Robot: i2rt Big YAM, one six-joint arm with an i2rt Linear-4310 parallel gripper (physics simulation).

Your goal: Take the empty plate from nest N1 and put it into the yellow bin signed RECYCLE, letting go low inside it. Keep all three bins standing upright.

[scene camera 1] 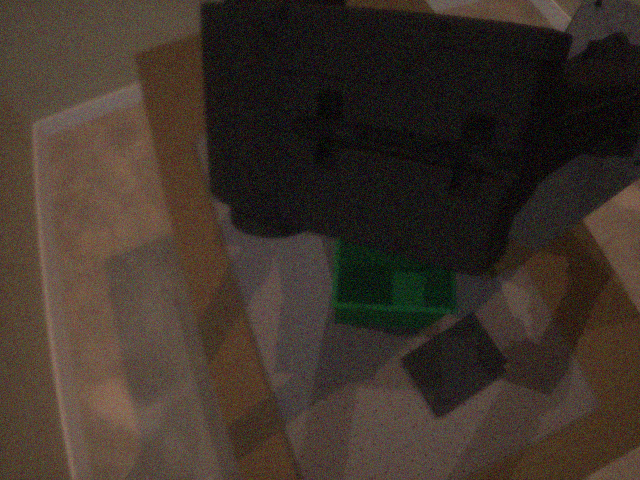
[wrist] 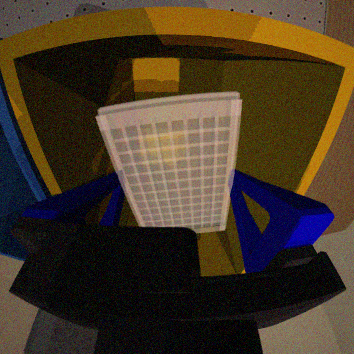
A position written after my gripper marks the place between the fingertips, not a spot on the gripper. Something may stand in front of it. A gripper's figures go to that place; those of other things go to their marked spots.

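A pale gridded plate (wrist: 174,156) is 0.11 m from the lens, and my gripper (wrist: 176,175) is 0.13 m from the lens.
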